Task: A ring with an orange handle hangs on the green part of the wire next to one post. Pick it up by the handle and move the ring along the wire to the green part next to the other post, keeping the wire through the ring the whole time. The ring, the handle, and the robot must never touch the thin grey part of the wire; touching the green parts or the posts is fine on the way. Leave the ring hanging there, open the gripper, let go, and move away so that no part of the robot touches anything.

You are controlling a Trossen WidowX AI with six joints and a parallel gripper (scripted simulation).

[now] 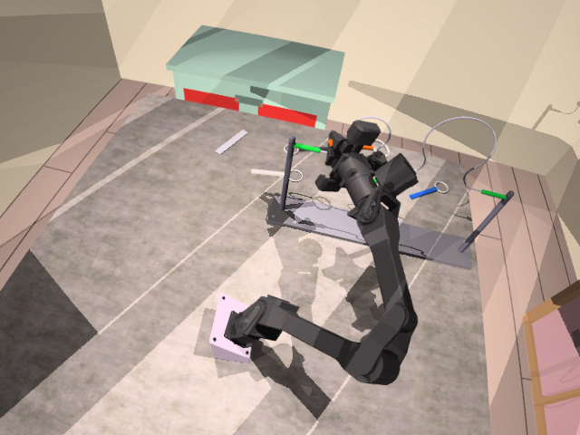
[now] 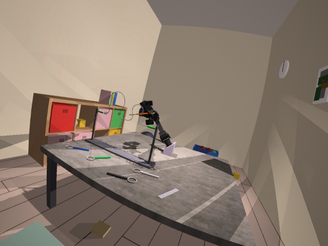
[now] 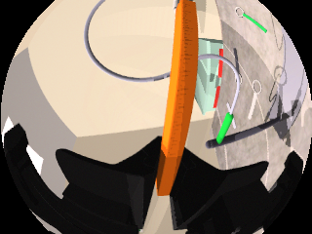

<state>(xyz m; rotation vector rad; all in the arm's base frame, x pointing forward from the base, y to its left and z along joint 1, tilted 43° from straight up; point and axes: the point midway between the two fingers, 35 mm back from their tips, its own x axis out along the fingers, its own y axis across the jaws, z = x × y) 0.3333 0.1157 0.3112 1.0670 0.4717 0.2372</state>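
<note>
Now: gripper tip 9 cm to the left of the ring with orange handle, 3 cm above it and 1 cm short of it. Also, from my gripper tip: flat white strip 36 cm below, 32 cm to the left, 29 cm ahead.
</note>
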